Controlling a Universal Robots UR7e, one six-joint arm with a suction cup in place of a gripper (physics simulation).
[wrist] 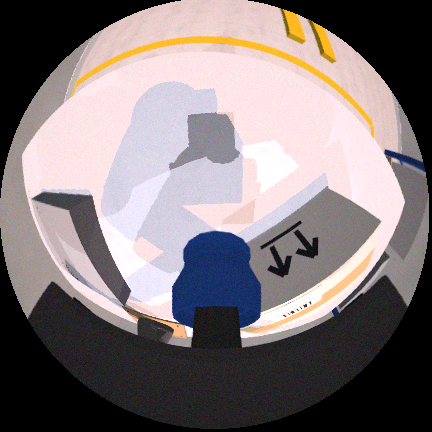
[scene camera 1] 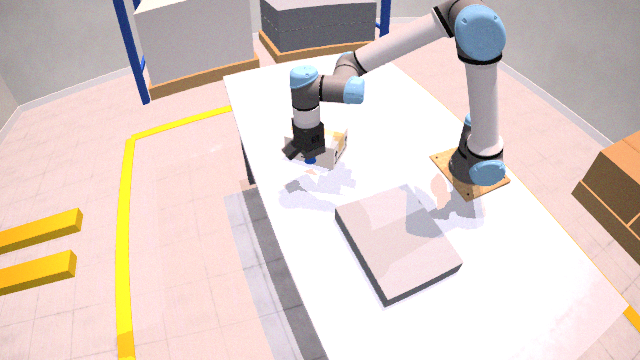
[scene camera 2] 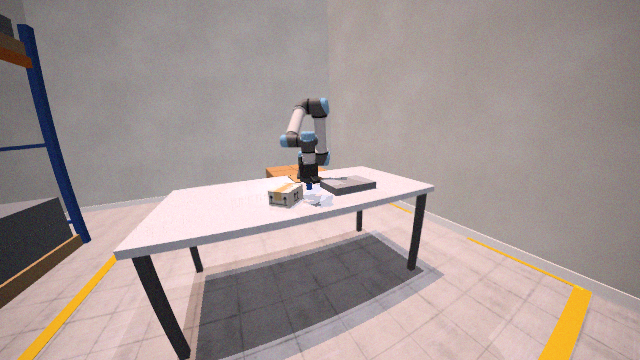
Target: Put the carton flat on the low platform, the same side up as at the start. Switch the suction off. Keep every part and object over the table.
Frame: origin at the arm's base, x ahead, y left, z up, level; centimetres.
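Seen in the pictures: hand, its tool point: (wrist: 216, 259) (scene camera 1: 310, 160) (scene camera 2: 309, 188); arm's base, origin of its link: (wrist: 155, 324) (scene camera 1: 467, 169).
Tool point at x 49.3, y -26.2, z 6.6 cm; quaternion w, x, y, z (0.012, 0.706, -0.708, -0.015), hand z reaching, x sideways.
Observation:
Offsets run from my tool point to a thing's top centre. Level surfaces: height alone.
The carton @[dz +1.2, dx -8.5, dy -10.7 cm] (scene camera 1: 326, 159) (scene camera 2: 285, 196) (wrist: 345, 225), pale with tan tape and paired arrow marks, rests flat and upright on the table. The low platform @[dz -2.8, dx -6.7, dy +35.4 cm] (scene camera 1: 400, 245) (scene camera 2: 348, 186) (wrist: 97, 245), a flat grey slab, lies apart from it. My suction cup (scene camera 1: 310, 160) (scene camera 2: 309, 186) (wrist: 216, 245), blue and pointing down, is low beside the carton's arrow-marked side that faces the platform, below its top. It is shut with nothing held on it. In scene camera 2 a small gap shows between cup and carton. In scene camera 1 my black tool hides part of the carton.
The white table @[dz -7.6 cm] (scene camera 1: 525, 280) (scene camera 2: 215, 212) carries the arm's wooden base plate (scene camera 1: 475, 192). The table's long edge runs near the carton. Pallets with large boxes (scene camera 1: 195, 40) (scene camera 1: 320, 25) and a blue rack post (scene camera 2: 50, 135) stand beyond the table.

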